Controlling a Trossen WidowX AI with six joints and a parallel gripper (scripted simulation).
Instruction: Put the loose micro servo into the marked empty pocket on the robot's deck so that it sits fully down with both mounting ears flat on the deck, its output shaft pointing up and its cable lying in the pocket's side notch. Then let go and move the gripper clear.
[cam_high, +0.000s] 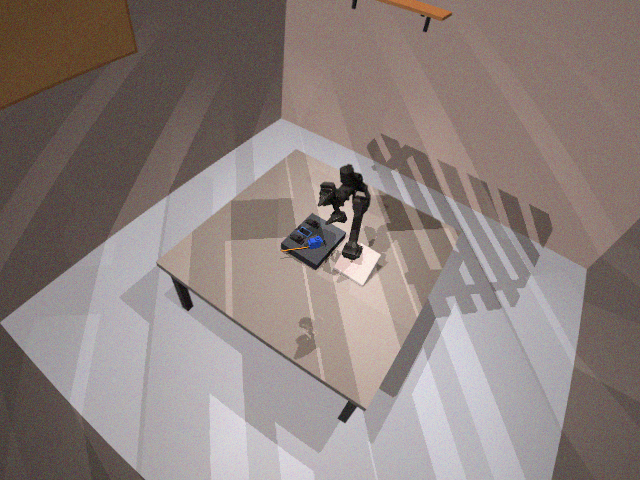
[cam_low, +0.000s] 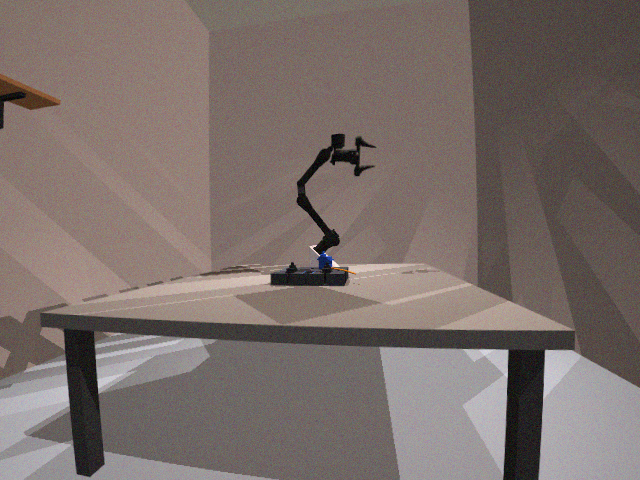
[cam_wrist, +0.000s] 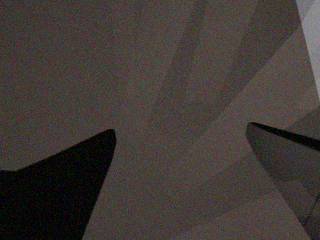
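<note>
Right now the dark robot deck is 560 mm below my gripper tip, 300 mm to the right of it and 110 mm ahead of it.
</note>
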